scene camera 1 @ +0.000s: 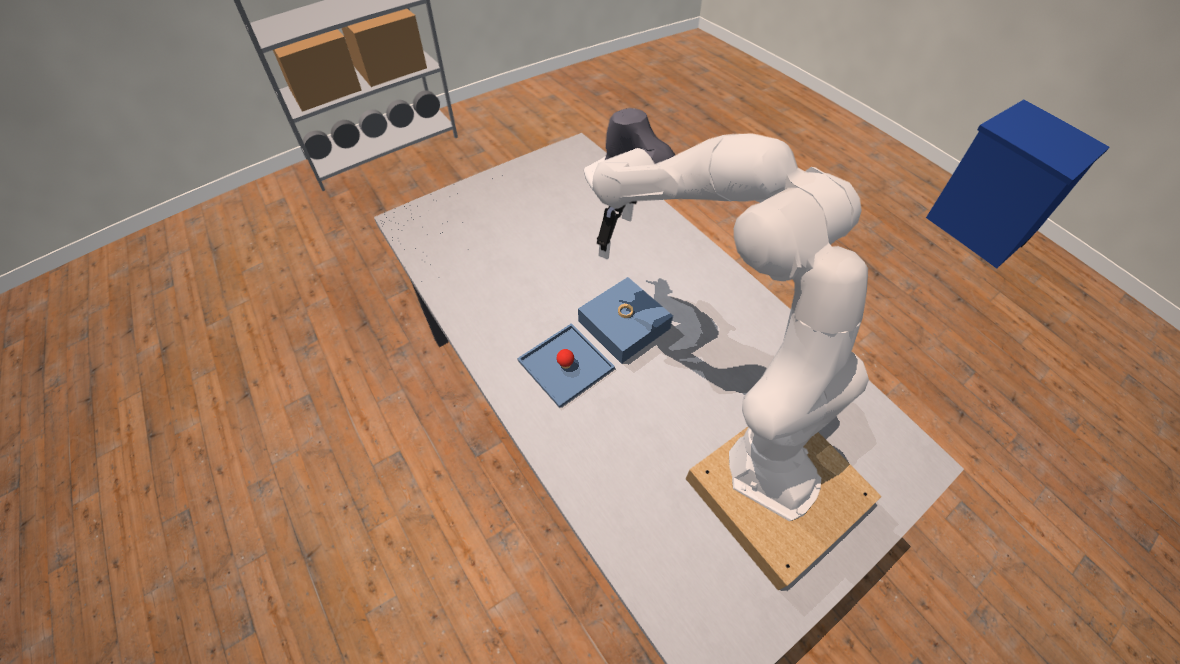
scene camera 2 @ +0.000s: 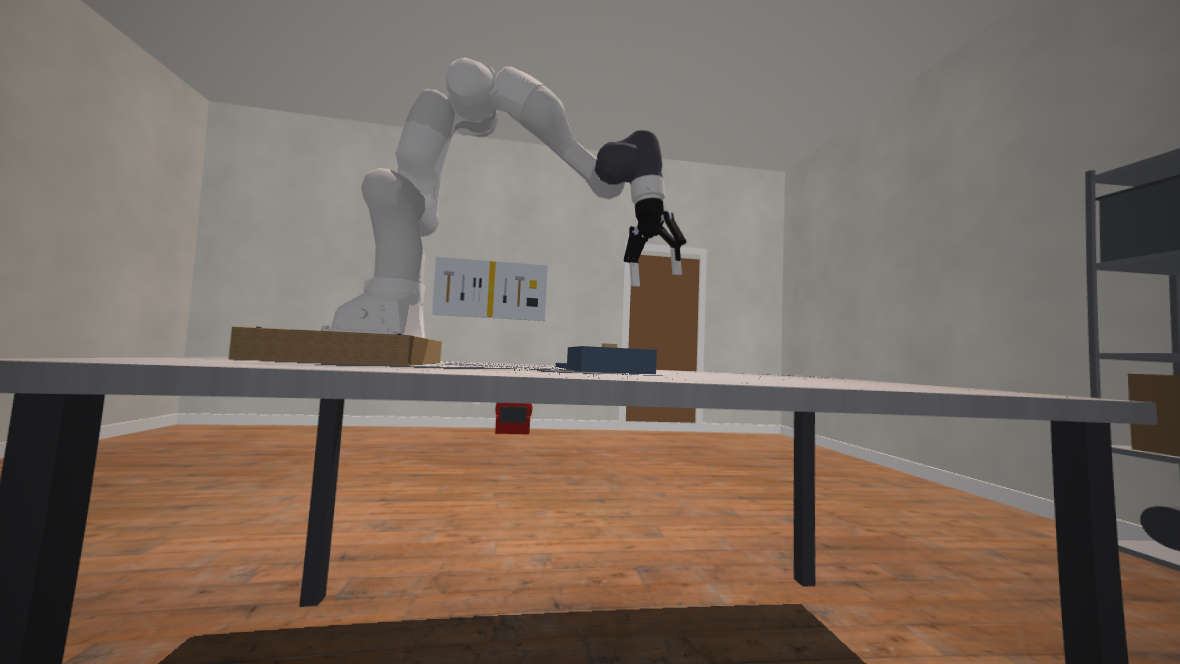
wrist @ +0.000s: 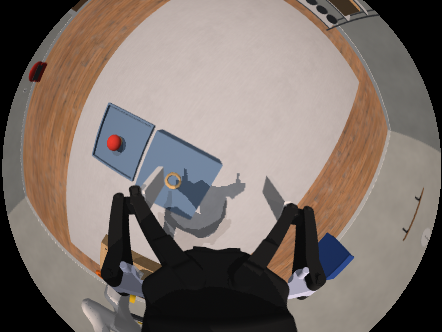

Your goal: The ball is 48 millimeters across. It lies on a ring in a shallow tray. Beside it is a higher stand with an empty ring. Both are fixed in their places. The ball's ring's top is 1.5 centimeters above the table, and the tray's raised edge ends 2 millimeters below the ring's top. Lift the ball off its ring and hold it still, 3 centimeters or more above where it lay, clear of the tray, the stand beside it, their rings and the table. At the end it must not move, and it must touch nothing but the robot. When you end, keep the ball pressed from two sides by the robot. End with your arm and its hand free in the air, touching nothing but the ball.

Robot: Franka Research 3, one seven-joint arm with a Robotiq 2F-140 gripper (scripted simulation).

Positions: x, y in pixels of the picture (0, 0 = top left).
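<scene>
You can find my gripper in scene camera 1 point(615, 237), and it's there in scene camera 2 point(655, 280) and in the wrist view point(214, 180) too. There's also a blue stand, point(wrist: 189, 172) and point(scene camera 1: 623, 299), and those are the same spot on the stand.
</scene>
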